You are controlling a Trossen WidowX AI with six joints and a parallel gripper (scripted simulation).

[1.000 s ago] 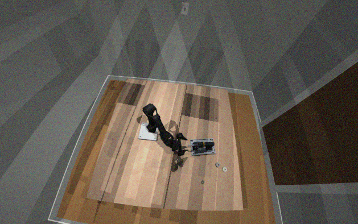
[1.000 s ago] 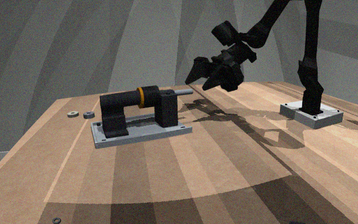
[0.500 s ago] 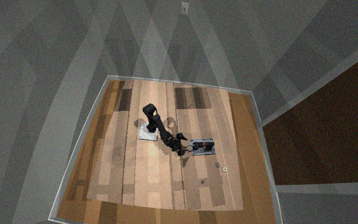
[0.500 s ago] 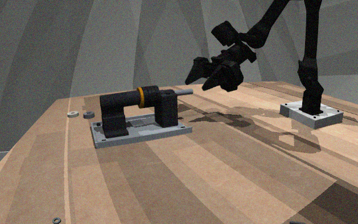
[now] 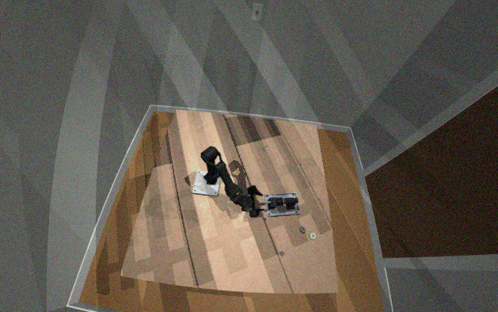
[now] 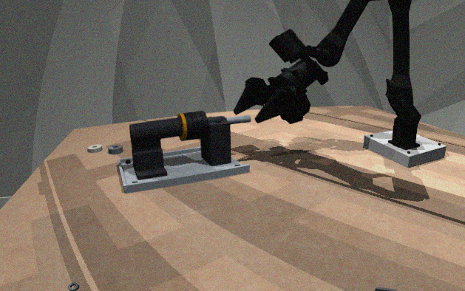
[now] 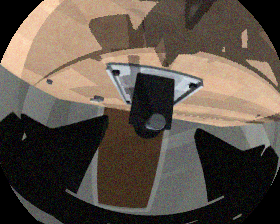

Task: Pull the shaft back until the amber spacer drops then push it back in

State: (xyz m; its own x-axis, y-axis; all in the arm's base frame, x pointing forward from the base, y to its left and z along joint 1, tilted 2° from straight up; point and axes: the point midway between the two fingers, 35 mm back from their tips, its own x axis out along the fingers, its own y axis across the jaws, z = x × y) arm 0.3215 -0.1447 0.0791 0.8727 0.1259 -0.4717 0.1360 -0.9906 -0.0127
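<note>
Now: the dark spacer 110 mm ahead of my gripper tip and 10 mm to the left of it. Also, from my gripper tip: amber spacer (130 mm ahead, 20 mm to the left); then white ring (340 mm ahead, 180 mm to the right, 80 mm below).
</note>
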